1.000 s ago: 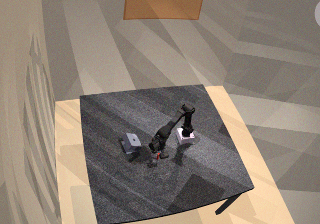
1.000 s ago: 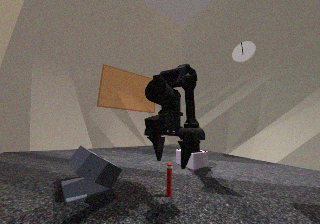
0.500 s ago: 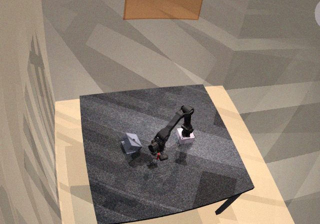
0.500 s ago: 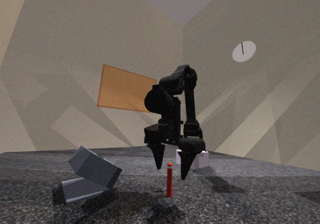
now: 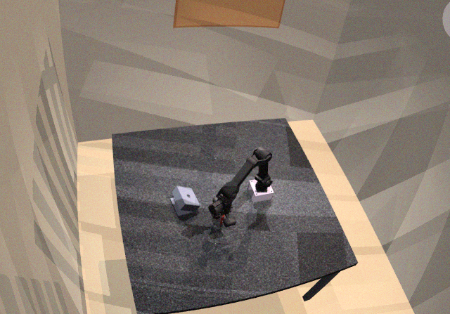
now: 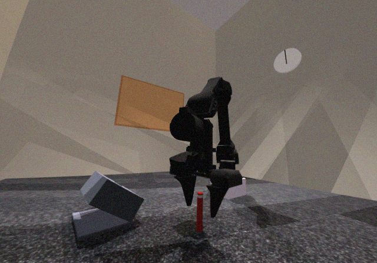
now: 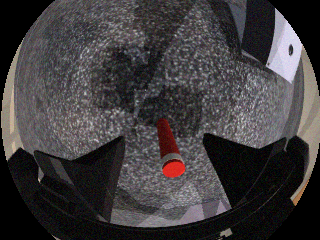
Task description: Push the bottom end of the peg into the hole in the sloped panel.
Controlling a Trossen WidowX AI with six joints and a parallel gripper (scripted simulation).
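Now: the grey sloped panel 190 mm ahead of my gripper tip, 130 mm to the right of it and 20 mm above it. Round my gripper tip: red round peg (20 mm above).
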